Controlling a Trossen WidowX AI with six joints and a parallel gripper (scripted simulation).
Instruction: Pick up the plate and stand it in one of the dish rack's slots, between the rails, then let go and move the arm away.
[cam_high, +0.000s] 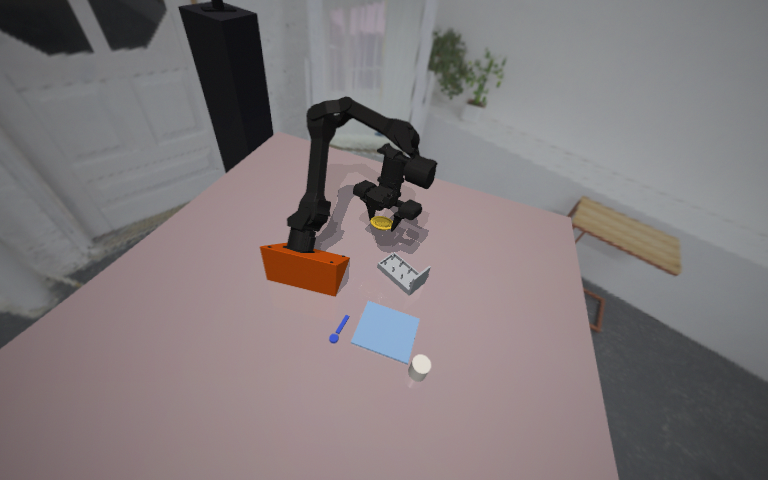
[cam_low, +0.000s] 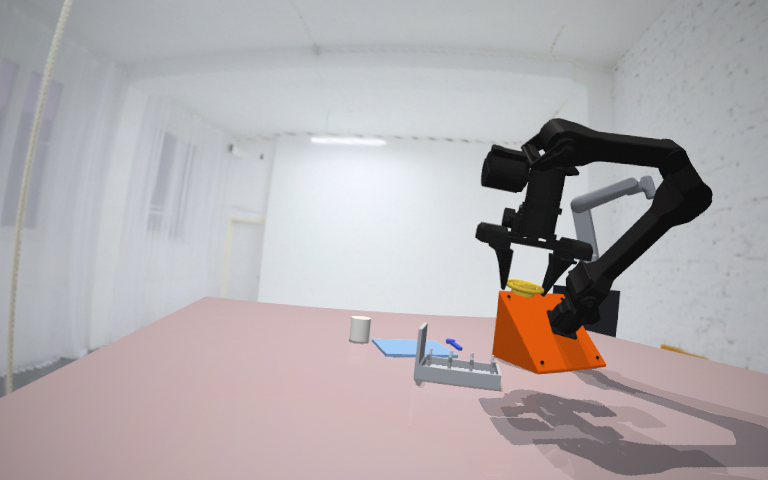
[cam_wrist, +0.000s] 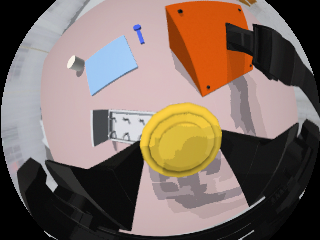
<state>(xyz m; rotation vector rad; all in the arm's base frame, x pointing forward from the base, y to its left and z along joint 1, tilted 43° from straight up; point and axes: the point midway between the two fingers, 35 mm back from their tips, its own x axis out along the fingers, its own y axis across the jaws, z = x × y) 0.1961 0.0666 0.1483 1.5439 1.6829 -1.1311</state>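
Right now my gripper tip is 130 mm above the grey dish rack, 90 mm short of it and 20 mm to the left of it. From my gripper tip the other things lie so: blue spoon: 270 mm to the right, 140 mm below, 20 mm ahead; yellow plate: 10 mm above; light blue mat: 200 mm to the right, 150 mm below, 130 mm ahead.
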